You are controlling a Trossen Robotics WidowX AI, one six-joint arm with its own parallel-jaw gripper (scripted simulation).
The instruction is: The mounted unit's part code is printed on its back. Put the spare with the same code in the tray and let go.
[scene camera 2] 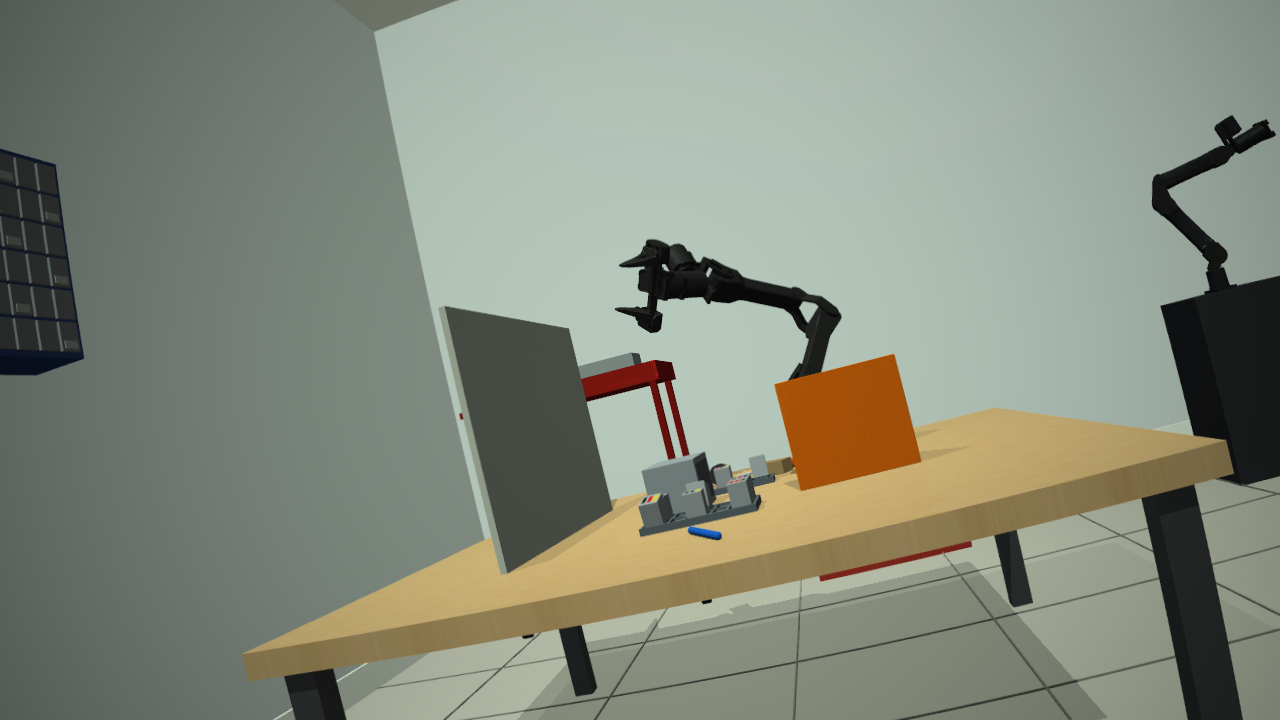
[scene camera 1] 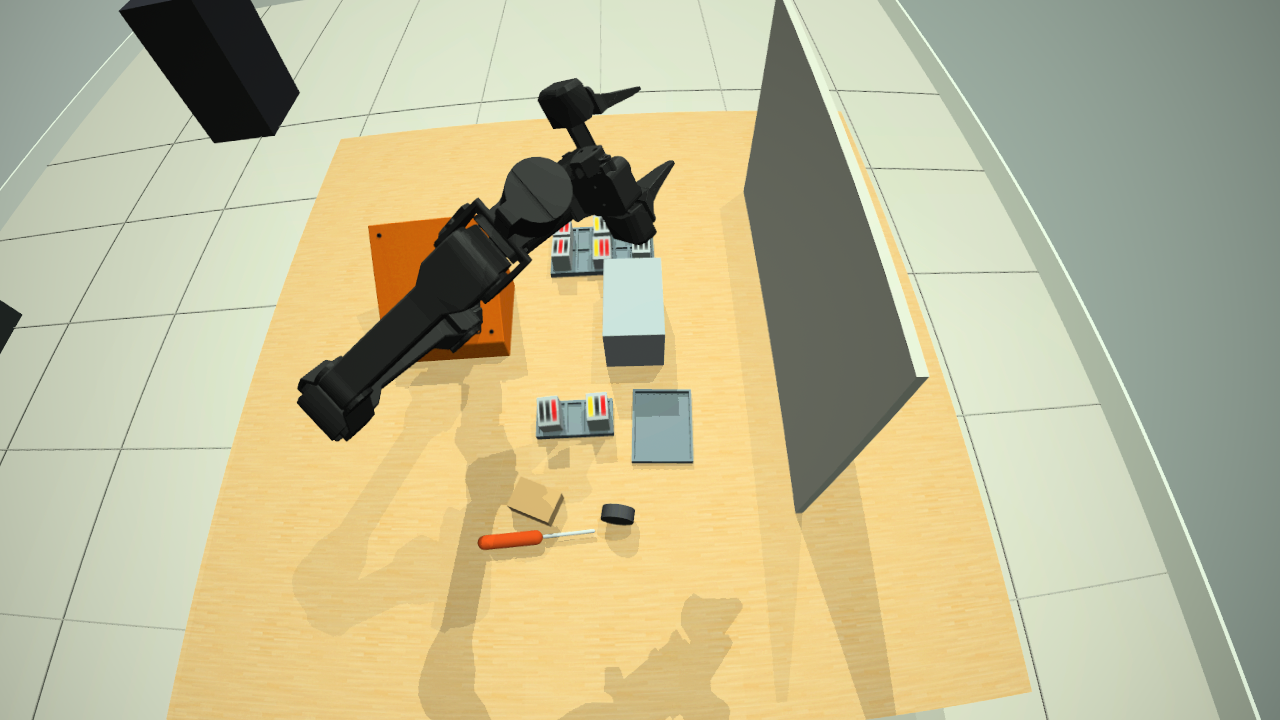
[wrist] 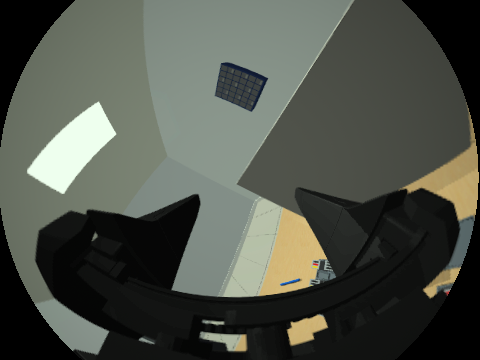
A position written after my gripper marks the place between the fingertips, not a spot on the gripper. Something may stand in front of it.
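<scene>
On scene camera 1 you'd see my gripper [scene camera 1: 655,125], which is open and holding nothing, along with an orange-handled screwdriver [scene camera 1: 529,538], a cardboard piece [scene camera 1: 535,501] and a grey tray [scene camera 1: 662,429]. Scene camera 2 shows my gripper too [scene camera 2: 617,287]. The wrist view has my gripper [wrist: 247,196] as well, but the screwdriver is out of frame in the wrist view, and the cardboard piece is out of frame in the wrist view too.
</scene>
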